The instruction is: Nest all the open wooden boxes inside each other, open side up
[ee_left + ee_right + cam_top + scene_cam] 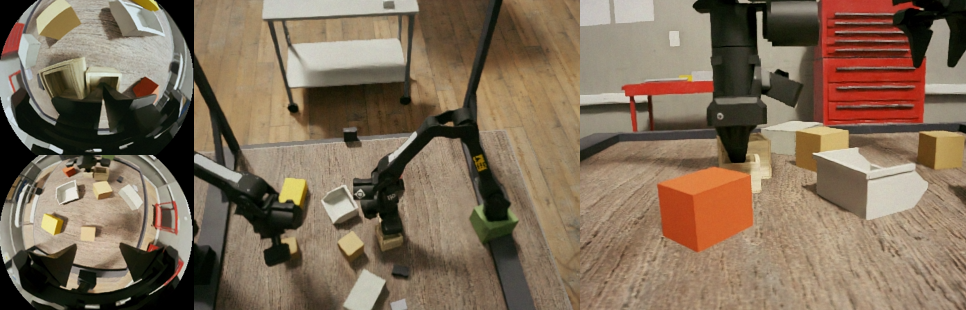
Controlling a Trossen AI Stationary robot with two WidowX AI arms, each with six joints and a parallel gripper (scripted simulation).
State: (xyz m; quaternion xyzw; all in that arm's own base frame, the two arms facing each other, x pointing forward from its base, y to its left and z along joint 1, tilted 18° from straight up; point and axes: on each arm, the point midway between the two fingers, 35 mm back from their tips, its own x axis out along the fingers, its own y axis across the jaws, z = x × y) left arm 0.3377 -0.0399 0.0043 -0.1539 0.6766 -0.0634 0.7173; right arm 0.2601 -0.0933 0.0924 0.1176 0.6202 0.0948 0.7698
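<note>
Now: the orange cube 130 mm behind my left hand, 30 mm to the left of it and 30 mm below it. Also, from my left hand: small tan cube: 320 mm to the right, 60 mm ahead, 30 mm below; then white slab: 230 mm ahead, 100 mm to the right, 40 mm below; then white tray: 150 mm to the right, 70 mm behind, 30 mm below.
</note>
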